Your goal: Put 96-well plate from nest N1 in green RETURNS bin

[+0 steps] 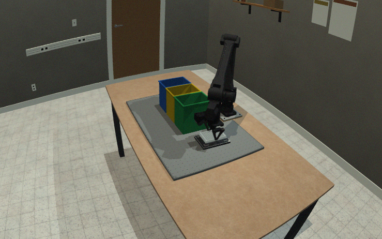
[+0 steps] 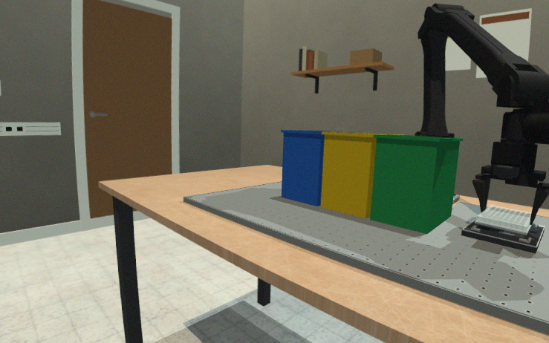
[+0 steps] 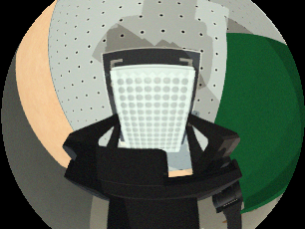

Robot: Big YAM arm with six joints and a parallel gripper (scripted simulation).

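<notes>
Right now the plate nest is 3 cm below my hand. Round my hand: green bin: 3 cm ahead, 17 cm to the right, 5 cm above; then 96-well plate: 1 cm below; then yellow bin: 3 cm ahead, 30 cm to the right, 5 cm above.
</notes>
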